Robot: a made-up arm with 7 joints.
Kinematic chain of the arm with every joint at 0, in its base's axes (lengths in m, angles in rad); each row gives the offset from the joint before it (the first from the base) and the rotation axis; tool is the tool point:
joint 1: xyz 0 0 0 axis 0 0.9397 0.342
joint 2: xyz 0 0 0 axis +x
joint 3: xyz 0 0 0 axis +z
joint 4: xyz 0.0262 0 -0.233 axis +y
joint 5: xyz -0.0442 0 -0.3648 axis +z
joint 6: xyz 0 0 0 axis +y
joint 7: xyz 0 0 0 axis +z
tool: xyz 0 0 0
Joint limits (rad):
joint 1: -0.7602..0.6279
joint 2: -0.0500..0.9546
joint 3: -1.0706..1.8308
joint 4: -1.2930..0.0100
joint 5: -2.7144..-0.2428
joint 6: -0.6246..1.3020
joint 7: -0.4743..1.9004
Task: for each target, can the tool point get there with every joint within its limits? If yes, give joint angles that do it. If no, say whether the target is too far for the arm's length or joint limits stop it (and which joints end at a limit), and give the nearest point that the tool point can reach.
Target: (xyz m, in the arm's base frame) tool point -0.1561 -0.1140 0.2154
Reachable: no: joint limits stop it (at a limit: joint 1, joint 2, joint 3, joint 4) | nearest point -0.1394 0.4844 0.1419 | short by 0.603 m
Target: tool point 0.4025 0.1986 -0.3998
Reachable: yes | joints -0.6381 0.2814 0.9904 -0.3441 -1.5867 0.2349 0.5848
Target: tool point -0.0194 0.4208 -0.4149
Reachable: yes | joints 0.4245 0.8229 0.0001 -0.6200 -2.4840 0.7587 -0.2565
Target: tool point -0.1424 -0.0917 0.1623
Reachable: no: joint limits stop it (at a limit: joint 1, joint 2, joint 3, joint 4) | nearest point -0.1394 0.4844 0.1419 | short by 0.576 m
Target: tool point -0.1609 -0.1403 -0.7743
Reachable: no: too far | nearest point -0.1208 -0.1031 -0.5805 | short by 0.201 m
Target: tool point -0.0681 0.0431 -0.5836
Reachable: yes | joints 0.3818 0.3432 -0.8159 -0.6570 -1.7924 -0.0957 -0.0837
